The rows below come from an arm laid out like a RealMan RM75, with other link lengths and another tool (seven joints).
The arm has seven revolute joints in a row. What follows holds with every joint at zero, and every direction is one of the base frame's. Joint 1 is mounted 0.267 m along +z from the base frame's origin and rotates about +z. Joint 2 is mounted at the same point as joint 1 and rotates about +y. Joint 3 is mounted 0.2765 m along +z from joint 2 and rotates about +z. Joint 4 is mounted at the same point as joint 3 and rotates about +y. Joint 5 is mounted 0.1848 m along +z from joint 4 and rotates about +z. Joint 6 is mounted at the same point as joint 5 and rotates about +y. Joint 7 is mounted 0.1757 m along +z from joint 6 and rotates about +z. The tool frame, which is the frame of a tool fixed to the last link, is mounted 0.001 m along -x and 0.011 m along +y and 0.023 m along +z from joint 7; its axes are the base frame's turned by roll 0, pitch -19.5 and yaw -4.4 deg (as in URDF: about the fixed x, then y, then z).
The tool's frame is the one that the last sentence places.
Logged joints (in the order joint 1, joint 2, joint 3, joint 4, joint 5, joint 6, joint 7), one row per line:
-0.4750 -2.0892 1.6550 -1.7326 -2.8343 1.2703 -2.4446
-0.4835 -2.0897 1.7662 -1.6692 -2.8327 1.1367 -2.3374
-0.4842 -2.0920 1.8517 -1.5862 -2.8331 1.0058 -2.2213
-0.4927 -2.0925 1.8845 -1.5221 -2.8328 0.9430 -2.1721
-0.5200 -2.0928 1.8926 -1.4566 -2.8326 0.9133 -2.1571
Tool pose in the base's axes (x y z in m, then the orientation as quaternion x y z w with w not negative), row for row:
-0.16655 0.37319 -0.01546 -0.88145 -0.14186 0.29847 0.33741
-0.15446 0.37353 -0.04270 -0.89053 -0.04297 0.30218 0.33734
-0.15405 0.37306 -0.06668 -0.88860 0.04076 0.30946 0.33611
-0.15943 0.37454 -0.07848 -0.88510 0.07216 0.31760 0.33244
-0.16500 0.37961 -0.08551 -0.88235 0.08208 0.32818 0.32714
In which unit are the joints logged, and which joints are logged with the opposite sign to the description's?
The joints are logged in radians. Opposite sign: joint 4, joint 5.
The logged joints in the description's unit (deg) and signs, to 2 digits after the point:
-27.22 -119.70 94.82 99.27 162.39 72.78 -140.07
-27.70 -119.73 101.20 95.64 162.30 65.13 -133.92
-27.74 -119.86 106.09 90.88 162.32 57.63 -127.27
-28.23 -119.89 107.97 87.21 162.31 54.03 -124.45
-29.79 -119.91 108.44 83.46 162.30 52.33 -123.59

